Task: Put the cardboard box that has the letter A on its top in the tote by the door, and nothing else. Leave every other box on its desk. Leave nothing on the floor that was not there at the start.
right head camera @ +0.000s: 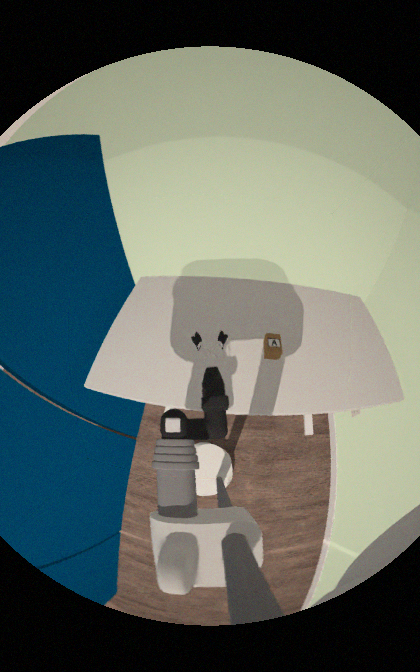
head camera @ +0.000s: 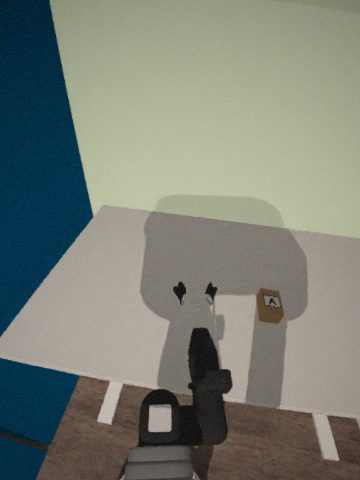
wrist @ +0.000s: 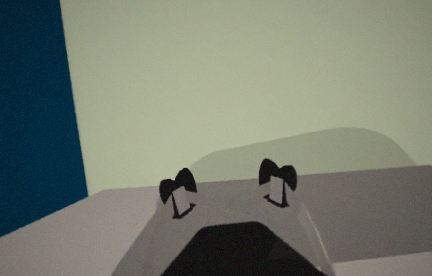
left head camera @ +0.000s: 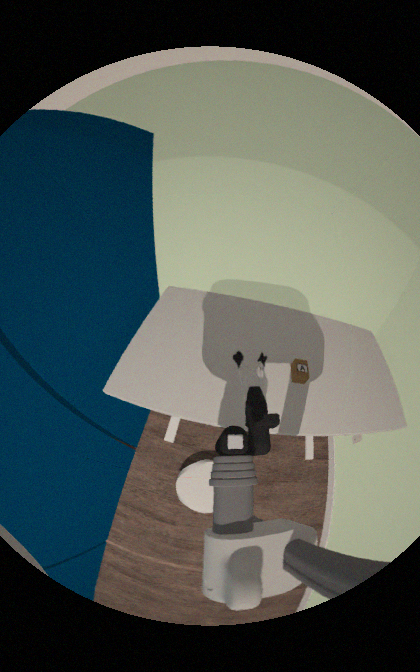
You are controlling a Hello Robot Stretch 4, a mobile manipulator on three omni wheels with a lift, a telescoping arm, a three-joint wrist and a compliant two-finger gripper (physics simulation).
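Frame: origin at the robot's base, x back, y down, z right, level; centimetres.
Seen in the pictures: gripper, fingertip midpoint: (head camera: pixel 194 283) (wrist: pixel 227 179).
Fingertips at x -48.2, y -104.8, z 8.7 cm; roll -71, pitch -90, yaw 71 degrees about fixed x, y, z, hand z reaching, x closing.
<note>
A point is followed by its place in that frame.
A small brown cardboard box (head camera: pixel 270 314) {x -43.3, y -96.6, z 31.9 cm} (left head camera: pixel 300 378) (right head camera: pixel 272 352) with a letter A on its top stands upright on the pale desk (head camera: pixel 65 320) {x -43.8, y -92.3, z -28.5 cm} (left head camera: pixel 140 360) (right head camera: pixel 120 360), right of my gripper. My gripper (head camera: pixel 195 292) {x -48.2, y -104.8, z 8.7 cm} (left head camera: pixel 250 358) (right head camera: pixel 210 340) (wrist: pixel 227 179) {x -48.2, y -104.8, z 8.7 cm} is open, its two dark fingertips apart with nothing between them. It is over the left half of the desk top, pointing toward the back wall, and does not touch the box. The box does not show in the wrist view. The tote does not show in the present views.
A blue partition (head camera: pixel 30 150) {x -86.1, y -126.9, z -46.5 cm} (left head camera: pixel 75 250) (right head camera: pixel 50 225) (wrist: pixel 30 100) {x -97.8, y -122.3, z -44.4 cm} stands along the left side of the desk. A pale green wall (head camera: pixel 210 115) {x -106.0, y -137.2, z 16.8 cm} (left head camera: pixel 250 215) (right head camera: pixel 240 200) (wrist: pixel 225 90) {x -107.1, y -119.1, z 10.9 cm} rises behind it, and another wall (left head camera: pixel 370 500) (right head camera: pixel 375 475) is on the right. The robot's shadow lies across the desk.
</note>
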